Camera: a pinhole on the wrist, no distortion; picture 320 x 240 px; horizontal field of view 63.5 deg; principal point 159.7 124.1 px. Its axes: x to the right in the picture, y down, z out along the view. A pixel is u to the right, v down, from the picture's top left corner.
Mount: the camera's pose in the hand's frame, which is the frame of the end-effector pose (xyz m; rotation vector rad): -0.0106 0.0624 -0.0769 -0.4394 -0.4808 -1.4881
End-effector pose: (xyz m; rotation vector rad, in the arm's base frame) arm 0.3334 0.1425 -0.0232 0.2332 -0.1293 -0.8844
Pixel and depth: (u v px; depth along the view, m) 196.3 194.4 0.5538
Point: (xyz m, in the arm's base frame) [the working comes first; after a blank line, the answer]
In the camera's frame: 0.0784 0.1506 0.5538

0.5544 0.1734 0.4728
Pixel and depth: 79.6 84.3 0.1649
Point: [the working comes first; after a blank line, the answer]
In the camera's frame: -0.0511 -0.0254 0.1649

0.4466 0.2906 0.0561
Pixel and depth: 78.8 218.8 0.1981
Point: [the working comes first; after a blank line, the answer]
In the camera's frame: -0.0620 0.0726 0.1981

0.5259 0.2312 0.0879
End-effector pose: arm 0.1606 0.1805 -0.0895 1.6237 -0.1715 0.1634
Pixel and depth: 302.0 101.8 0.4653
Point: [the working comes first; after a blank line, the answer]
In the camera's frame: 0.2561 -0.0401 0.4653

0.0793 -0.2757 -0.0248
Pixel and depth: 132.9 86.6 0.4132
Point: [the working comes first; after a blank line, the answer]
In the camera's frame: -0.0428 -0.0599 0.4132

0.0088 -0.0786 0.1956
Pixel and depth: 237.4 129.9 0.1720
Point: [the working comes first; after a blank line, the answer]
In the camera's frame: 0.0517 0.0039 0.1720

0.1253 0.0793 0.0149
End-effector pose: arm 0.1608 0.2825 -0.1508 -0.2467 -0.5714 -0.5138
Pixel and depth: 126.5 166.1 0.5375
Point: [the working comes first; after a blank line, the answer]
In the camera's frame: -0.0690 0.0873 0.5375

0.2735 0.7369 0.1185
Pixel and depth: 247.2 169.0 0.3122
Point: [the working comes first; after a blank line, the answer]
In the camera's frame: 0.1057 0.0542 0.3122

0.1561 0.4829 0.0547
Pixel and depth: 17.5 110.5 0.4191
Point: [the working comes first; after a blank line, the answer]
In the camera's frame: -0.2305 -0.0220 0.4191

0.3145 0.7656 -0.1041
